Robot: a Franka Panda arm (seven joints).
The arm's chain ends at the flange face. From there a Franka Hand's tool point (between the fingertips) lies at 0.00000 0.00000 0.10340 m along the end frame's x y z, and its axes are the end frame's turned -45 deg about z.
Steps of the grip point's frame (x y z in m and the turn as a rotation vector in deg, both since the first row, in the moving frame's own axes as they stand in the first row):
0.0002 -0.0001 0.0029 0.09 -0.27 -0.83
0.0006 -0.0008 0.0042 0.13 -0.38 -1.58
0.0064 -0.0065 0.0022 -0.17 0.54 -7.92
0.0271 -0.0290 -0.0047 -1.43 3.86 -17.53
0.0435 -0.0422 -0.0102 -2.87 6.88 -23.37
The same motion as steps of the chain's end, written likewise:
0.0005 -0.0004 0.0029 -0.13 -0.25 -0.83
0.0005 -0.0013 0.0042 -0.18 -0.36 -1.58
-0.0009 -0.0086 0.0022 0.26 0.50 -7.92
-0.0075 -0.0356 -0.0044 1.72 3.74 -17.53
-0.0101 -0.0531 -0.0093 2.84 6.89 -23.37

